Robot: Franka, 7 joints.
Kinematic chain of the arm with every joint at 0, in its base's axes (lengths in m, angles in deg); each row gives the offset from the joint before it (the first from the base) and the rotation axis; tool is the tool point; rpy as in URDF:
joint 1: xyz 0 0 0.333 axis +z
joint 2: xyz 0 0 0 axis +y
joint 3: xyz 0 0 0.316 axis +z
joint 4: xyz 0.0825 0 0 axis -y
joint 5: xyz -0.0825 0 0.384 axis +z
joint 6: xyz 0 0 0 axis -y
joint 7: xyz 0.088 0 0 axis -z
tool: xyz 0 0 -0.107 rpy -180 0 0
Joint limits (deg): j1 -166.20..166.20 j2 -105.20..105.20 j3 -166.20..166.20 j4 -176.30..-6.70 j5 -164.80..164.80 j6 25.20..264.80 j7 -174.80..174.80
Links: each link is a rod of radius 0.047 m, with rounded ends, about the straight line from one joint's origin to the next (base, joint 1, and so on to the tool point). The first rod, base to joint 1, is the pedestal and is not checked.
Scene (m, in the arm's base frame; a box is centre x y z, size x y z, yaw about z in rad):
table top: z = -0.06
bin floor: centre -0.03 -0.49 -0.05 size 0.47 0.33 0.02 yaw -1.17
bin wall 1: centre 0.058 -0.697 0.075 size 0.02 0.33 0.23 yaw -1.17
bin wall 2: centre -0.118 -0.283 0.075 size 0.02 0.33 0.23 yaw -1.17
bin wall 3: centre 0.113 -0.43 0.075 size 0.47 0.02 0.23 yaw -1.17
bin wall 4: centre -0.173 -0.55 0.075 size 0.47 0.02 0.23 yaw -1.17
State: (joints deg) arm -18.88 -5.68 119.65 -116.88 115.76 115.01 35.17
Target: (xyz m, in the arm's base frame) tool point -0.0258 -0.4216 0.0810
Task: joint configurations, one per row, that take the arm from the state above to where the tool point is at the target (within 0.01 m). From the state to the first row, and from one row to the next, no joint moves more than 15 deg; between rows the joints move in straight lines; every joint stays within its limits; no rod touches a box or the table.
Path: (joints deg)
1: -29.51 -6.72 106.36 -120.93 115.83 119.32 35.17
2: -40.13 -7.77 93.07 -124.98 115.89 123.62 35.17
3: -50.76 -8.81 79.79 -129.03 115.96 127.93 35.17
4: -61.39 -9.86 66.50 -133.08 116.03 132.24 35.17
5: -72.02 -10.90 53.21 -137.14 116.09 136.54 35.17
6: -82.64 -11.95 39.92 -141.19 116.16 140.85 35.17
7: -93.27 -12.99 26.63 -145.24 116.23 145.16 35.17
8: -103.90 -14.04 13.34 -149.29 116.29 149.47 35.17
9: -104.92 0.42 12.99 -145.50 115.95 147.49 35.17
10: -105.94 14.87 12.64 -141.72 115.61 145.52 35.17
11: -106.96 29.32 12.29 -137.93 115.28 143.54 35.17

